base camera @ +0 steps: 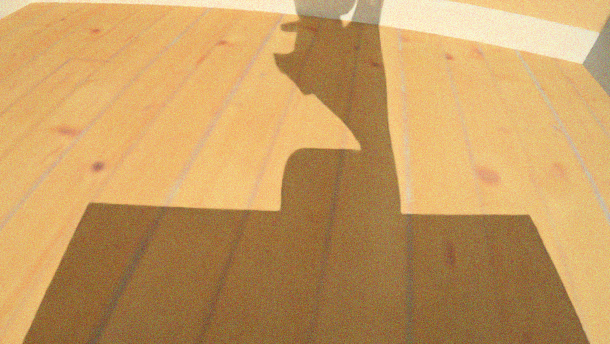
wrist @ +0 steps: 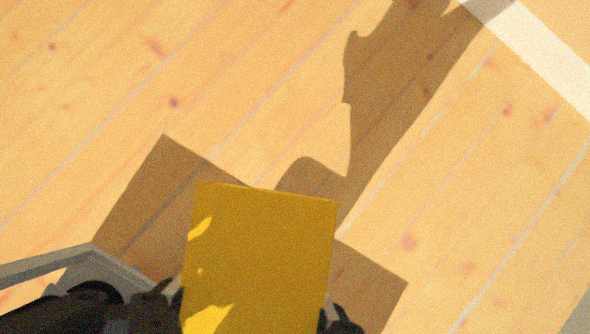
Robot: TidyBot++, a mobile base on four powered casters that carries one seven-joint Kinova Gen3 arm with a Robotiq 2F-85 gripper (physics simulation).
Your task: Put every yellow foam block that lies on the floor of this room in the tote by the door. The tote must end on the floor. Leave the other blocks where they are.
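Places are measured from the arm's base along level axes (x ahead, y left, z up), in centimetres.
Pixels of known places: gripper, fingertip midpoint: (wrist: 252, 300).
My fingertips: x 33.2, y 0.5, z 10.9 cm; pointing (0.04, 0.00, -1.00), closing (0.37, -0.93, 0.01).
Observation:
Ahead of a thing's pixels: the offset from my fingertips to its middle. "spot": to the spot under its first point. Level surfaces: height alone.
A yellow foam block @[dx +0.9, dy +0.4, dz +0.5 cm] (wrist: 260, 250) fills the lower middle of the wrist view. My gripper (wrist: 252, 300) is shut on it, with a dark finger at each side of the block. The block is held above the wooden floor. The gripper and block do not show in the base camera view. The tote by the door does not show in either view, and no other blocks show.
The plank floor @[dz -50.5 cm] (base camera: 150, 125) (wrist: 125, 65) carries the dark shadow of the base and arm. A white baseboard @[spot: dx +61.6, dy -46.6, dz -46.0 cm] (base camera: 480, 25) (wrist: 550, 65) runs along the wall at the back. A grey upright surface (base camera: 600, 60) stands at the base view's right edge.

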